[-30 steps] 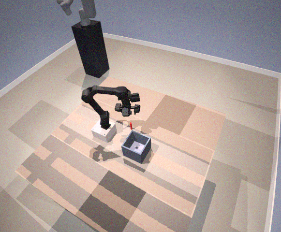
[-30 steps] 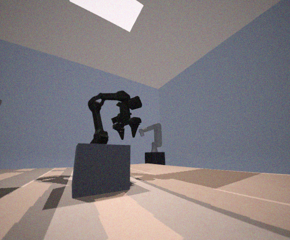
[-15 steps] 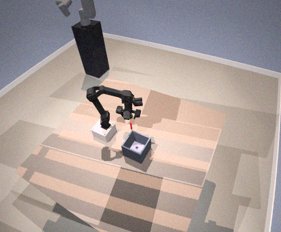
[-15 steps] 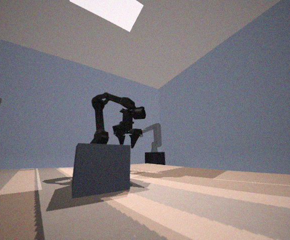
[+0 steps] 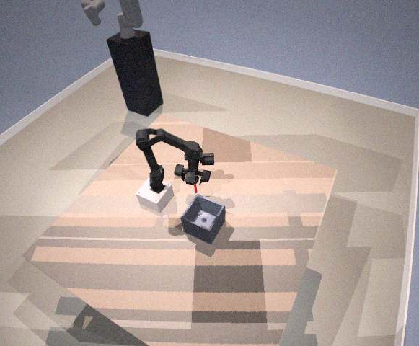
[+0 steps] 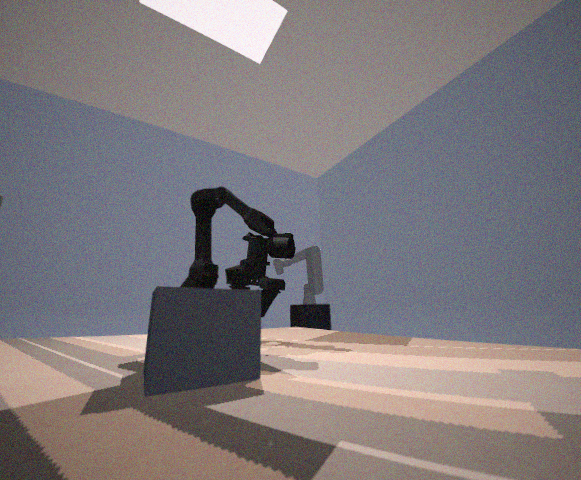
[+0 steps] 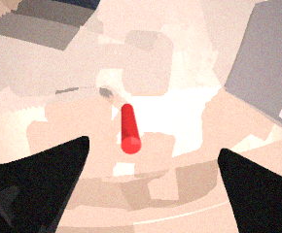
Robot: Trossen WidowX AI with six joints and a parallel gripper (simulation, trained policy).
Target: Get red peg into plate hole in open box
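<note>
My gripper tip is now 5 cm above the red peg, 1 cm to the right of it and 1 cm short of it.
</note>
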